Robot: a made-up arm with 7 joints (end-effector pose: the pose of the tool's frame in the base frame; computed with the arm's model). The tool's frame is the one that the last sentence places.
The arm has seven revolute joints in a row. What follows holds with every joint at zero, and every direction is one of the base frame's.
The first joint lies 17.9 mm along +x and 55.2 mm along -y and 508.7 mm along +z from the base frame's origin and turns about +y.
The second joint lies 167 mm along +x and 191.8 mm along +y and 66.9 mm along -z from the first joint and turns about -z.
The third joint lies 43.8 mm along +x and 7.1 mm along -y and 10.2 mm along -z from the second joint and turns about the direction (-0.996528, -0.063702, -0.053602).
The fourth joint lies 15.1 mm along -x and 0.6 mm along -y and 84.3 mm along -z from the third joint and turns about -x.
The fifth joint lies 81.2 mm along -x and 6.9 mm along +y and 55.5 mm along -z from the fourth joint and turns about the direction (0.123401, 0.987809, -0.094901).
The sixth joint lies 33.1 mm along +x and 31 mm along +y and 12.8 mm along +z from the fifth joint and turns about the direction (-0.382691, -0.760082, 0.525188).
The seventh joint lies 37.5 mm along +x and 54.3 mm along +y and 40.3 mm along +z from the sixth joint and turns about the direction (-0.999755, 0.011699, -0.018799).
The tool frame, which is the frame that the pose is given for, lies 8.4 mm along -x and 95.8 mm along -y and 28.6 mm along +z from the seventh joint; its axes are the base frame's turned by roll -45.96, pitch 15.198 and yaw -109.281 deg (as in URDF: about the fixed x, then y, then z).
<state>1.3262 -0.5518 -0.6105 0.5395 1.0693 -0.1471 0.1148</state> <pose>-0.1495 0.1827 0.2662 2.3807 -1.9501 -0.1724</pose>
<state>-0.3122 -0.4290 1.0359 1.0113 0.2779 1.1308 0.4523</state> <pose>0.2188 0.0689 0.3658 -1.4222 -2.3280 -0.7828</pose>
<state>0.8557 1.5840 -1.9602 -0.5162 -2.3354 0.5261 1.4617</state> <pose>0.3025 0.2728 0.4383 -0.3100 0.4125 0.4246</pose>
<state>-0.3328 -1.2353 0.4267 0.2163 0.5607 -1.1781 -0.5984</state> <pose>0.3197 0.0728 0.3854 -0.5312 1.2377 -1.9461</pose>
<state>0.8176 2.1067 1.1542 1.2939 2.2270 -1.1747 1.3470</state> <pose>0.0814 0.3514 0.5266 -1.2949 -0.0905 -0.6887</pose>
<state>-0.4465 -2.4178 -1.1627 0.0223 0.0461 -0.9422 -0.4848</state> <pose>0.1851 0.0382 0.4228 -2.5215 1.0840 -0.3139</pose>
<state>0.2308 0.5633 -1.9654 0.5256 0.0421 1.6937 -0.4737</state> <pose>0.1748 0.2016 0.4645 1.2445 0.1282 -1.2037</pose>
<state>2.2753 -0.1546 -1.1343 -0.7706 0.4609 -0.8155 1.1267</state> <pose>-0.2382 0.2483 0.3813 0.2088 -2.3658 -0.8336</pose>
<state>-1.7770 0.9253 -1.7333 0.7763 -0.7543 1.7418 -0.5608</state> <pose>0.0023 0.2580 0.6869 -2.1294 2.1120 0.7188</pose>
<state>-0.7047 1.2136 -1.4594 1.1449 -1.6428 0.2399 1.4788</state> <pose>0.2935 0.4102 0.6058 -0.6640 0.7198 1.5749</pose>
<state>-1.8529 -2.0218 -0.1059 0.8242 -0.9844 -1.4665 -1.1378</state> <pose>0.1999 0.1186 0.7546 -0.6593 -0.3512 -0.4964</pose>
